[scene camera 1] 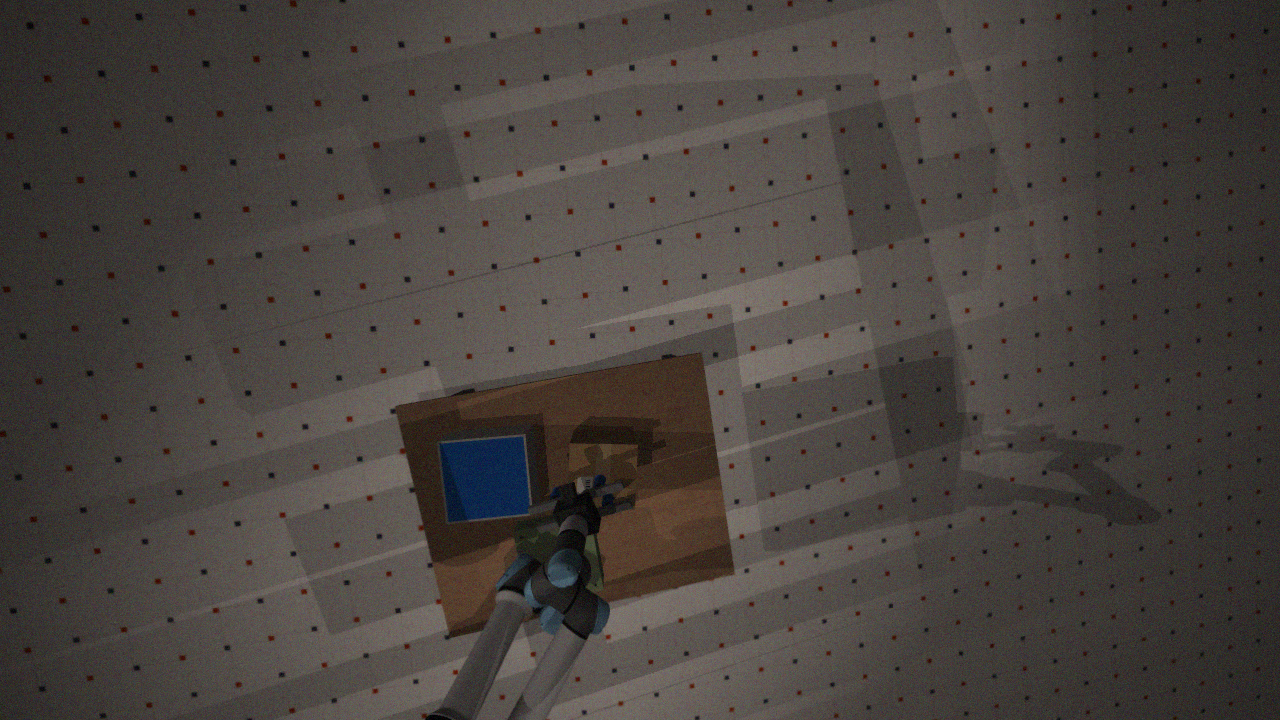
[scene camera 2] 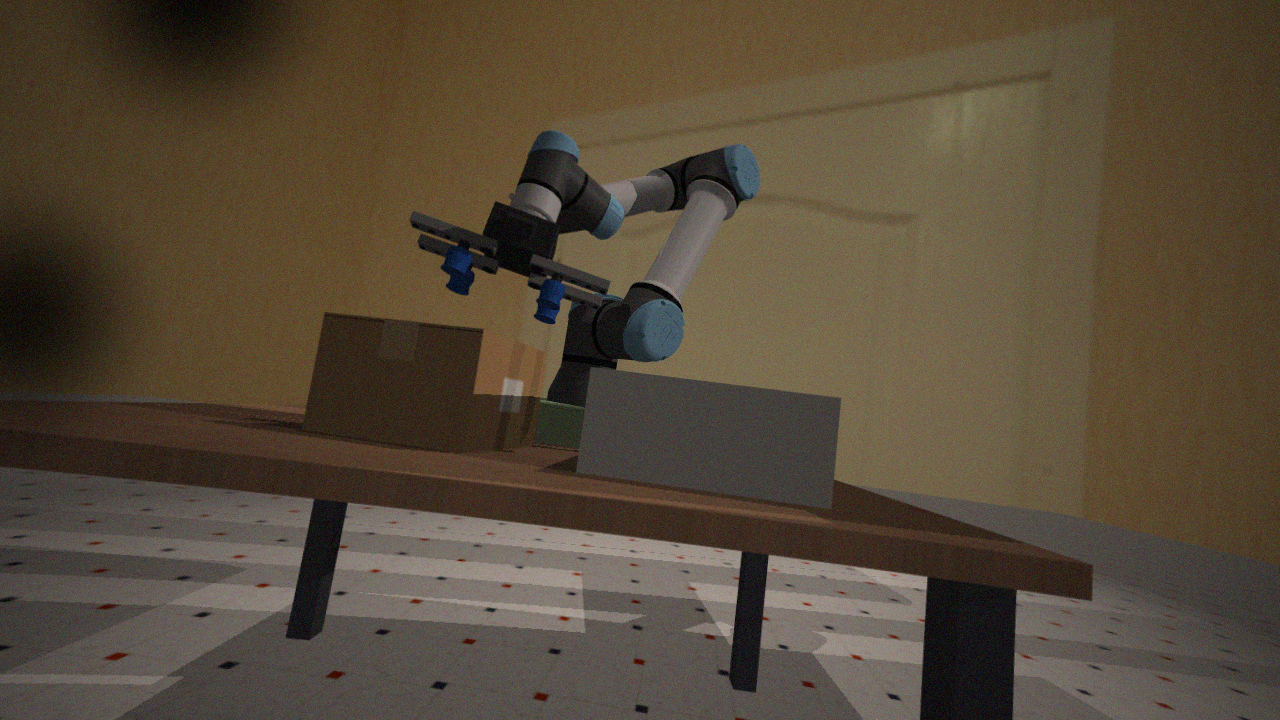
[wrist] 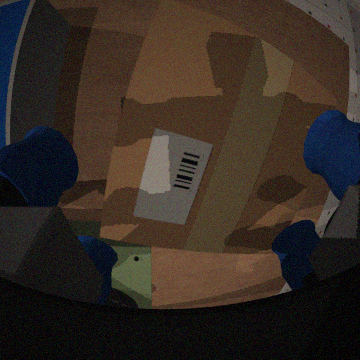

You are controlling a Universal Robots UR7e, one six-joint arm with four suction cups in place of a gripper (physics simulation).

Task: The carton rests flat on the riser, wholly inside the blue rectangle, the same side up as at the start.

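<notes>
The brown carton stands flat on the table, beside the grey riser and apart from it. Its top has a tape strip and a white barcode label in the wrist view. The blue rectangle covers the riser's top and has a pale border; no carton is on it. My gripper is open, its blue suction cups above the carton with a visible gap in scene camera 2. The arm hides part of the carton in scene camera 1.
The brown wooden table carries the carton and riser. A green block lies by the arm's base. The arm reaches in from the side opposite scene camera 2.
</notes>
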